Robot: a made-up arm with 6 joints. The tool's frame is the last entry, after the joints.
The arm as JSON. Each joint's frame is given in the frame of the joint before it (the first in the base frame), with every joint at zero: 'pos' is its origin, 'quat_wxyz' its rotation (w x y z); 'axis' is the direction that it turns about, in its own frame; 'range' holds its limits. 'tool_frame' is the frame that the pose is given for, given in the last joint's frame.
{
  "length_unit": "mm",
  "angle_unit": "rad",
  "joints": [
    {
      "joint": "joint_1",
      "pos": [
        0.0,
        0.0,
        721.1
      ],
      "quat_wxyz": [
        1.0,
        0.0,
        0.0,
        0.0
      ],
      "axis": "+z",
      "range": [
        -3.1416,
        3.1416
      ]
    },
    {
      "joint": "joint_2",
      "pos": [
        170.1,
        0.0,
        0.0
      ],
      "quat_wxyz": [
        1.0,
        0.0,
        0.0,
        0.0
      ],
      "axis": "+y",
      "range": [
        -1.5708,
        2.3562
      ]
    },
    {
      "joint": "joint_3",
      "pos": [
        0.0,
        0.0,
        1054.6
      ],
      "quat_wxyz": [
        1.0,
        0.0,
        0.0,
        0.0
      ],
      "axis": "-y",
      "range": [
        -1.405,
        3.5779
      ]
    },
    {
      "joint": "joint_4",
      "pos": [
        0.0,
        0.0,
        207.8
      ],
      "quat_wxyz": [
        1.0,
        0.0,
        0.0,
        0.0
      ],
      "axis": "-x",
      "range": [
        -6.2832,
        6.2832
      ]
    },
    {
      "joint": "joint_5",
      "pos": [
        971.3,
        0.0,
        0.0
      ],
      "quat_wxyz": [
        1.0,
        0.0,
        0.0,
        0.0
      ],
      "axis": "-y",
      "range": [
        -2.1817,
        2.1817
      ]
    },
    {
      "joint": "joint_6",
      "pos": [
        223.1,
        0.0,
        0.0
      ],
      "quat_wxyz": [
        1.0,
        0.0,
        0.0,
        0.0
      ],
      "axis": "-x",
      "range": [
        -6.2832,
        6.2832
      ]
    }
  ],
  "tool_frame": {
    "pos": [
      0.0,
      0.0,
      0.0
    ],
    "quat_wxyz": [
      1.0,
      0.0,
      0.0,
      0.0
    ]
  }
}
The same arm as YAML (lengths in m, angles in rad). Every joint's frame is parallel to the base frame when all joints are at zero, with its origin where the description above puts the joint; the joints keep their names.
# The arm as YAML. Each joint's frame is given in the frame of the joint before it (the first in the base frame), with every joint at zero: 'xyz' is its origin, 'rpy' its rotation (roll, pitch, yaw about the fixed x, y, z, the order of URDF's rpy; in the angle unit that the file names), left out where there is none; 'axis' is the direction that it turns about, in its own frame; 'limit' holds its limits. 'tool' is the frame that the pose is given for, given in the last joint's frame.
units:
  length: m
  angle: rad
joints:
  - name: joint_1
    type: revolute
    origin:
      xyz: [0.0, 0.0, 0.7211]
    axis: [0.0, 0.0, 1.0]
    limit:
      lower: -3.1416
      upper: 3.1416
  - name: joint_2
    type: revolute
    origin:
      xyz: [0.1701, 0.0, 0.0]
    axis: [0.0, 1.0, 0.0]
    limit:
      lower: -1.5708
      upper: 2.3562
  - name: joint_3
    type: revolute
    origin:
      xyz: [0.0, 0.0, 1.0546]
    axis: [0.0, -1.0, 0.0]
    limit:
      lower: -1.405
      upper: 3.5779
  - name: joint_4
    type: revolute
    origin:
      xyz: [0.0, 0.0, 0.2078]
    axis: [-1.0, 0.0, 0.0]
    limit:
      lower: -6.2832
      upper: 6.2832
  - name: joint_5
    type: revolute
    origin:
      xyz: [0.9713, 0.0, 0.0]
    axis: [0.0, -1.0, 0.0]
    limit:
      lower: -2.1817
      upper: 2.1817
  - name: joint_6
    type: revolute
    origin:
      xyz: [0.2231, 0.0, 0.0]
    axis: [-1.0, 0.0, 0.0]
    limit:
      lower: -6.2832
      upper: 6.2832
tool:
  origin:
    xyz: [0.0, 0.0, 0.0]

